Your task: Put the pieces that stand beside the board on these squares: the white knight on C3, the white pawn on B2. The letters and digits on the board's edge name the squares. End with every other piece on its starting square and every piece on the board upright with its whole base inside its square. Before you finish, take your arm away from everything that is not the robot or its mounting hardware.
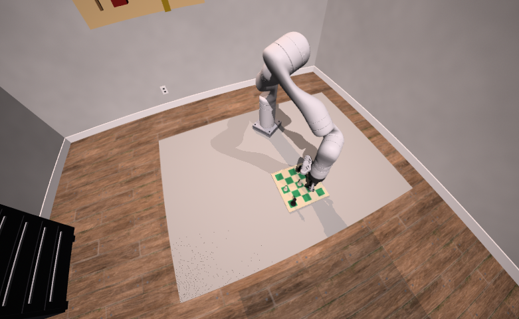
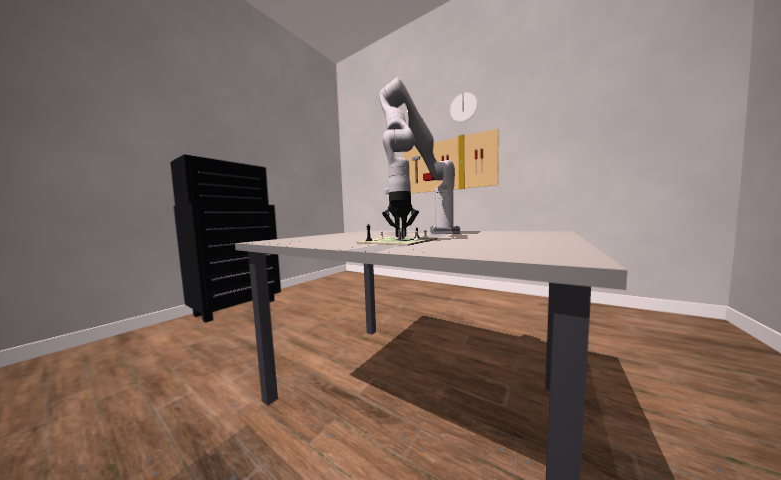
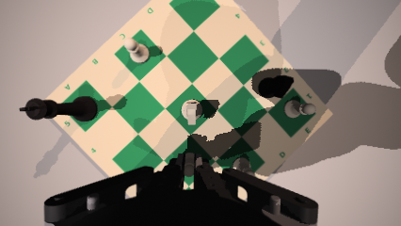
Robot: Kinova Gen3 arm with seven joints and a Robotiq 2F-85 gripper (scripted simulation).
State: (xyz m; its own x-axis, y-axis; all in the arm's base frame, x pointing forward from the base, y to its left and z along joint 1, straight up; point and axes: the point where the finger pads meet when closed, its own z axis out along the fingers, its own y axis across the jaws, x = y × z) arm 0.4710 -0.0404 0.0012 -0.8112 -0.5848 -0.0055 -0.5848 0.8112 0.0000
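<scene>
Now: the tall cream piece 40 mm behind my hand, 30 mm to the right of it and 10 mm below it. From my hand the other things lie so: cream chessboard 40 mm behind, 30 mm to the right, 30 mm below.
</scene>
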